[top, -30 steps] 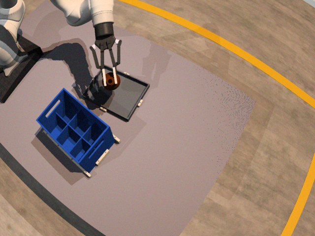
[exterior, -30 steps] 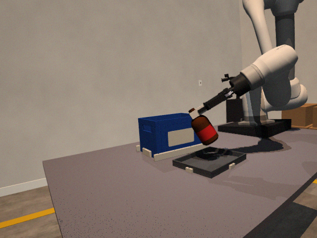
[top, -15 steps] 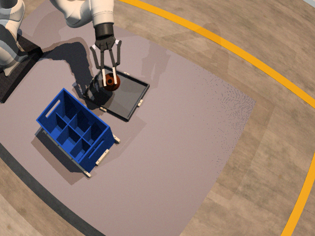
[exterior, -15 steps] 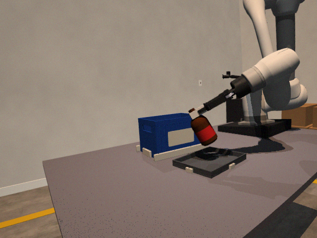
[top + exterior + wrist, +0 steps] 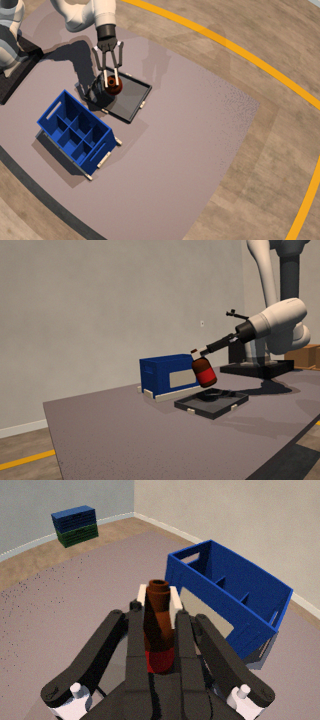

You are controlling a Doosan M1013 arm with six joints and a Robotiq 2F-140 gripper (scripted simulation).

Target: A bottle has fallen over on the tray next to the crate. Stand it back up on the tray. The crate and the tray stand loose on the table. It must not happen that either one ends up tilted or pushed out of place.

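Right now my hand is 60 mm above the bottle. From my hand the other things lie so: dark tray: 30 mm behind, 30 mm to the left, 200 mm below; blue crate: 10 mm ahead, 230 mm to the right, 130 mm below.
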